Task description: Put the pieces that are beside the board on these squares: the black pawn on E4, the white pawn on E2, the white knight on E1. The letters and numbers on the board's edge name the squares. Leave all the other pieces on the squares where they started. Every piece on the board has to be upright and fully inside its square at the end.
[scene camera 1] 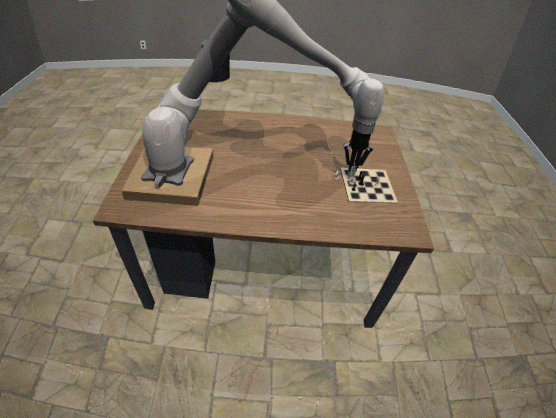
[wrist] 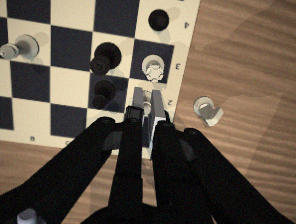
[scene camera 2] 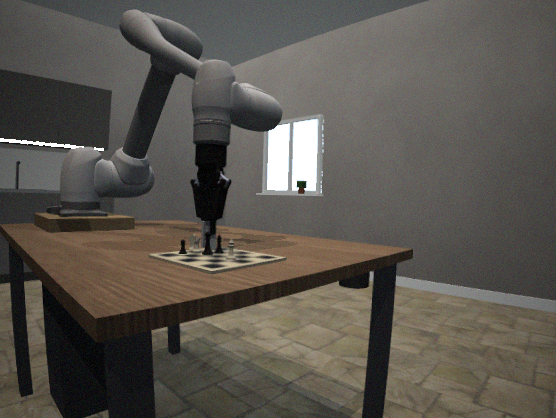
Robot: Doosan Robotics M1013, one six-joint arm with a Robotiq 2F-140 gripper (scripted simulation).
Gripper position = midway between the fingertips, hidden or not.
I see my gripper (scene camera 2: 208,247) and a chessboard (scene camera 2: 217,263).
The chessboard shows as well in scene camera 1 (scene camera 1: 368,193) and in the wrist view (wrist: 54,90). My gripper is seen too in scene camera 1 (scene camera 1: 350,176) and in the wrist view (wrist: 145,101).
